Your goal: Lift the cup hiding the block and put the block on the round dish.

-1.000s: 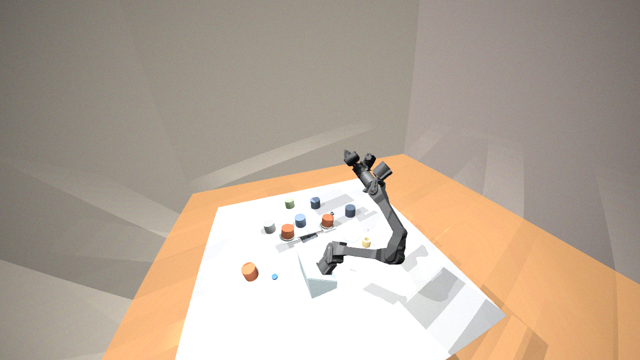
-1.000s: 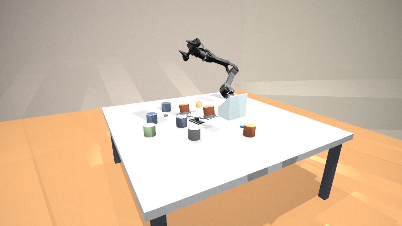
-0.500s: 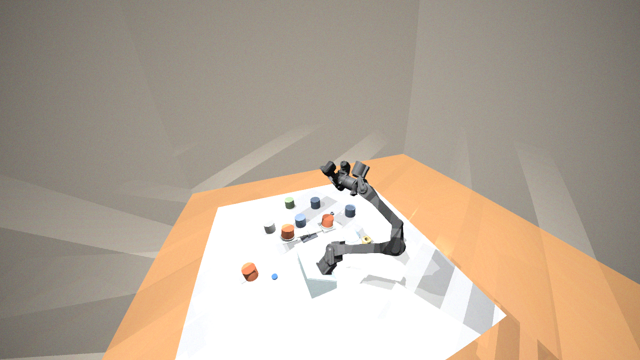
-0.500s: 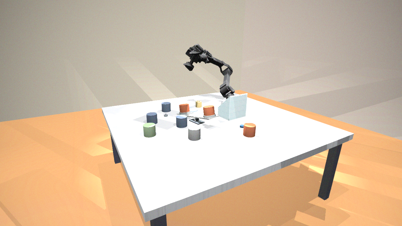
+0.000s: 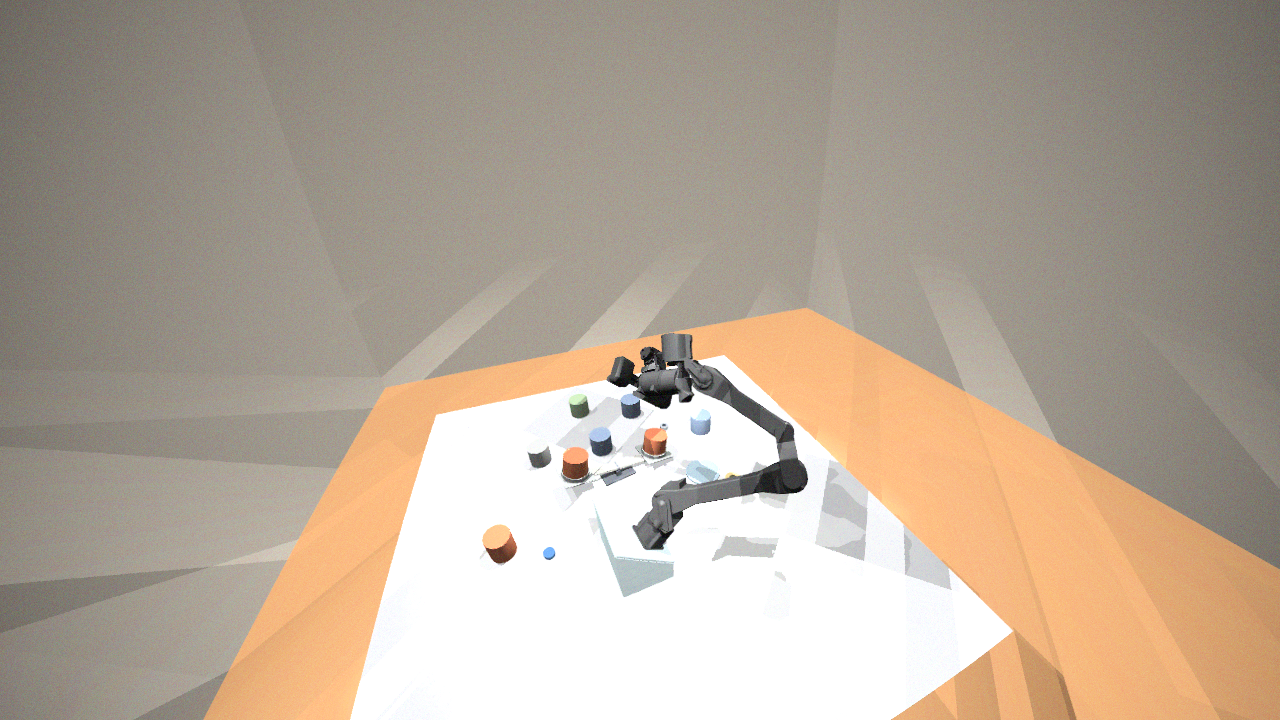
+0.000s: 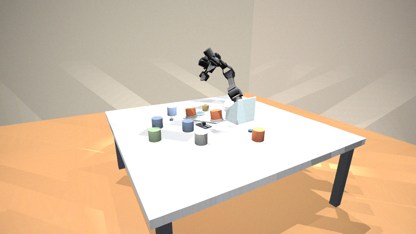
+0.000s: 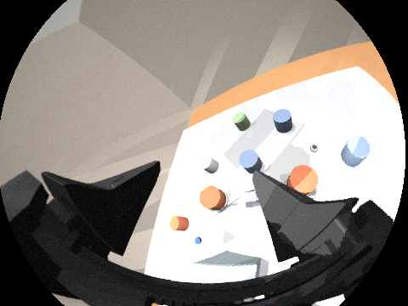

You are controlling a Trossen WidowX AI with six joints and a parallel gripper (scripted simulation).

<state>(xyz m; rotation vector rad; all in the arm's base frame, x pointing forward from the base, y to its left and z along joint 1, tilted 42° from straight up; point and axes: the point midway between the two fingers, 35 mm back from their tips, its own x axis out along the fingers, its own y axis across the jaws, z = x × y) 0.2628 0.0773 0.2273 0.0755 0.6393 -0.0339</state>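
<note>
The grey block is 30 mm ahead of my gripper tip, 100 mm to the right of it and 280 mm below it. Round my gripper tip: balance: 30 mm ahead, 30 mm to the left, 290 mm below; pale blue round dish: 100 mm behind, 190 mm to the right, 320 mm below; dark ring: 140 mm ahead, 200 mm to the right, 320 mm below.
</note>
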